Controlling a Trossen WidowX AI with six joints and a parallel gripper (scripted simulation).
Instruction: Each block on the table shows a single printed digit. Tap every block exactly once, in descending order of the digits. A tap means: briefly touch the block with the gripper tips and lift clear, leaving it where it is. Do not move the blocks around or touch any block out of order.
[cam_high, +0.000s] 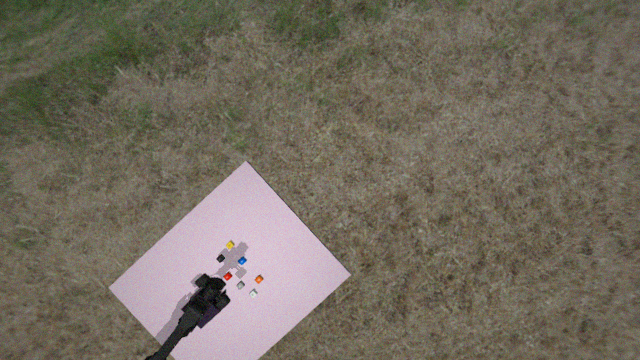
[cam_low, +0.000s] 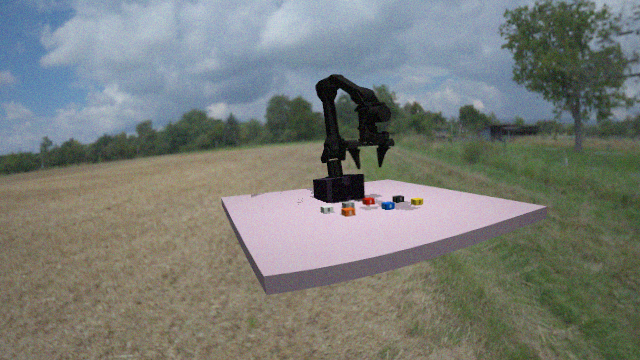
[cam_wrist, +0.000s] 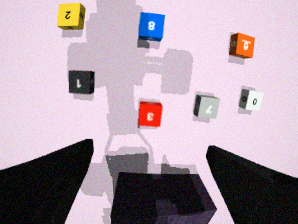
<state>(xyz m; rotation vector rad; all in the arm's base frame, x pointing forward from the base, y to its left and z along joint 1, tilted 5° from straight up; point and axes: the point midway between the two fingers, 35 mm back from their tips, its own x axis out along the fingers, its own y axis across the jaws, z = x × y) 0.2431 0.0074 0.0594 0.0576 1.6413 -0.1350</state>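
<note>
The blue block lies 110 mm ahead of my gripper tip, 10 mm to the right of it and 120 mm below it. Also, from my gripper tip: red block: 10 mm behind, 120 mm below; yellow block: 140 mm ahead, 100 mm to the left, 120 mm below; black block: 40 mm ahead, 90 mm to the left, 120 mm below.
</note>
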